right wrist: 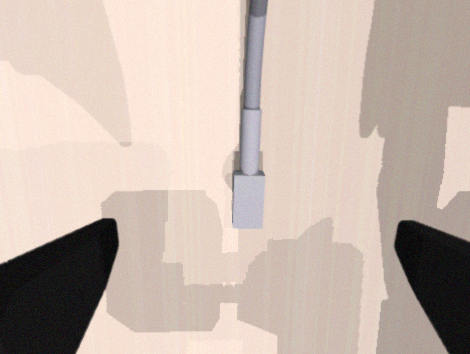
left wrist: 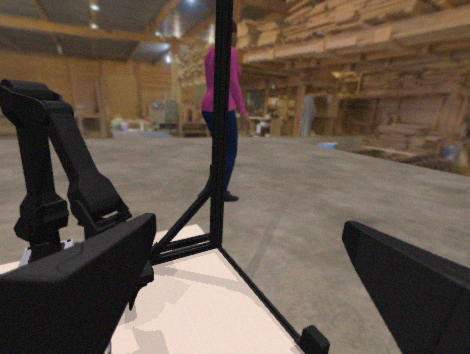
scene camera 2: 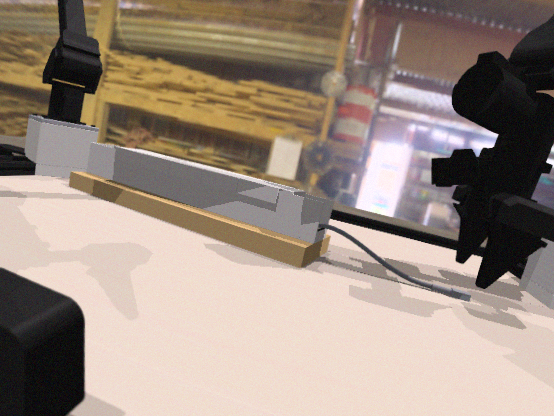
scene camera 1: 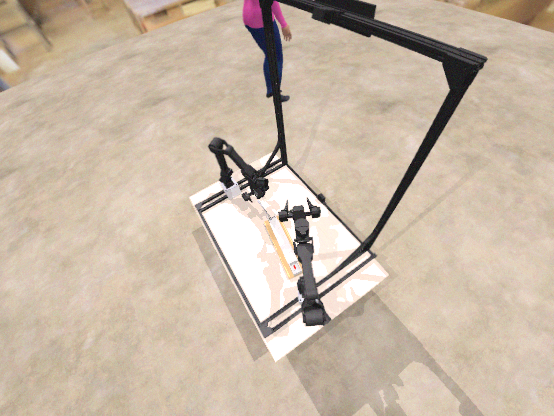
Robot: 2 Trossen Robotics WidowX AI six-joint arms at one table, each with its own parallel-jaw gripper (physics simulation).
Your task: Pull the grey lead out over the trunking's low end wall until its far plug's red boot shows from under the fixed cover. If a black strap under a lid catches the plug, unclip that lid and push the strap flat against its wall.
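Frame: origin at the left arm's base, x ahead, y down, z left, level; centimetres.
Where they show: left gripper, fingertip midpoint: (left wrist: 251,225) (scene camera 1: 297,198); right gripper, fingertip midpoint: (right wrist: 257,232) (scene camera 2: 468,273) (scene camera 1: 257,199); left arm's base, origin of the base link: (scene camera 2: 63,121); right arm's base, origin of the base link: (left wrist: 47,253) (scene camera 1: 228,183).
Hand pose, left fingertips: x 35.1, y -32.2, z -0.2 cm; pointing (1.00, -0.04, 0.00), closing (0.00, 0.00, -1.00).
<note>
Things, the pixels of their centre, and the offset from my left fingertips. "pt": a spot on its surface instead. Level surfaces: height alone.
- grey lead, surface spot: (right wrist: 253,65) pt dx +25.5, dy +41.0, dz +22.5 cm
- grey trunking, body centre: (scene camera 2: 191,191) (scene camera 1: 283,243) dx -5.0, dy +38.0, dz +10.2 cm
- small red mark, surface spot: (scene camera 1: 295,267) pt dx -20.3, dy +38.6, dz +4.8 cm
- white table, its level: dy +41.9 cm
The grey lead (scene camera 2: 375,258) (right wrist: 253,65) runs out over the low end wall of the grey trunking (scene camera 2: 160,175) (scene camera 1: 282,238). Its near plug (scene camera 2: 457,295) (right wrist: 248,200) lies near the table. My right gripper (scene camera 2: 472,272) (right wrist: 257,232) is open above the table, with the plug between its spread fingertips in the right wrist view, touching neither. My left gripper (scene camera 1: 298,201) (left wrist: 251,225) is open and empty, raised beside the trunking's upper end in scene camera 1. A small red mark (scene camera 1: 295,267) shows at the trunking's lower end there; whether it is the boot is unclear. The straps cannot be made out.
The trunking sits on a wooden board (scene camera 2: 200,220) on the white table (scene camera 1: 235,250). A black gantry frame (scene camera 1: 412,167) rises around the table. A black block (scene camera 2: 40,345) stands at the lower left of scene camera 2. A person (scene camera 1: 256,15) (left wrist: 235,85) stands beyond the table.
</note>
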